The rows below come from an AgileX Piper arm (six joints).
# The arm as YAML. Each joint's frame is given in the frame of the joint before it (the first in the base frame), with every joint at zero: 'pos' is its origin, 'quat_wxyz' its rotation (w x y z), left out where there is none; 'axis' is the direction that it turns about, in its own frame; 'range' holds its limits. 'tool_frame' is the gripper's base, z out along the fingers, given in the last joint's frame.
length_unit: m
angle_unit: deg
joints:
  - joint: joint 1
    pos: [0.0, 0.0, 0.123]
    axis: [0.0, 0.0, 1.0]
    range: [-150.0, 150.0]
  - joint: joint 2
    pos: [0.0, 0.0, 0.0]
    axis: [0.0, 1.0, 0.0]
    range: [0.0, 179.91]
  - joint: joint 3
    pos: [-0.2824, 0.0, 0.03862]
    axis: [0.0, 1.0, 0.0]
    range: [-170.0, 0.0]
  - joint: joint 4
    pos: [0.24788, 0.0, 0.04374]
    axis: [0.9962, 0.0, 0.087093]
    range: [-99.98, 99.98]
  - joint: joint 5
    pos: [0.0, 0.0, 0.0]
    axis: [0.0, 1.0, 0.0]
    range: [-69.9, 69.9]
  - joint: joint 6
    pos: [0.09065, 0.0, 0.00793]
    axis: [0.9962, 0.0, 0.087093]
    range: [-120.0, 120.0]
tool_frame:
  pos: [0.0, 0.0, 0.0]
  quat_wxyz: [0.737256, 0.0, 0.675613, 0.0]
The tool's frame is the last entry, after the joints.
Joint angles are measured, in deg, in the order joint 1, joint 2, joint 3, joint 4, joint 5, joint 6. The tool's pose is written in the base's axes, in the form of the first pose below.
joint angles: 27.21, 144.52, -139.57, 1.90, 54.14, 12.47
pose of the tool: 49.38, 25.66, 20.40, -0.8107, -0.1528, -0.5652, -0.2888, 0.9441, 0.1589
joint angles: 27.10, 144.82, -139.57, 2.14, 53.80, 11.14
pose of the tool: 49.49, 25.63, 20.14, -0.8049, -0.1707, -0.5683, -0.3053, 0.9404, 0.1500
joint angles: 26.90, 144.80, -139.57, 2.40, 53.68, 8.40
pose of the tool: 49.58, 25.50, 20.17, -0.7901, -0.2096, -0.5761, -0.3401, 0.9317, 0.1274
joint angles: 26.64, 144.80, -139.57, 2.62, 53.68, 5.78
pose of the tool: 49.68, 25.30, 20.17, -0.7758, -0.2465, -0.5808, -0.3715, 0.9225, 0.1047
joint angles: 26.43, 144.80, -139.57, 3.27, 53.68, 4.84
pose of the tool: 49.73, 25.19, 20.18, -0.7735, -0.2528, -0.5811, -0.3803, 0.9187, 0.1065
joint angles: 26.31, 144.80, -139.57, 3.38, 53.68, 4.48
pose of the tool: 49.78, 25.10, 20.18, -0.7722, -0.2560, -0.5816, -0.3831, 0.9178, 0.1047
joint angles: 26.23, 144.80, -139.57, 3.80, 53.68, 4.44
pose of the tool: 49.79, 25.07, 20.18, -0.7742, -0.2517, -0.5808, -0.3820, 0.9174, 0.1116
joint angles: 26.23, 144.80, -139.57, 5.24, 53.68, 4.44
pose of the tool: 49.71, 25.24, 20.20, -0.7806, -0.2386, -0.5777, -0.3805, 0.9147, 0.1365
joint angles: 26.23, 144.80, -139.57, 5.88, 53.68, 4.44
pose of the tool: 49.67, 25.31, 20.20, -0.7835, -0.2327, -0.5762, -0.3798, 0.9133, 0.1475
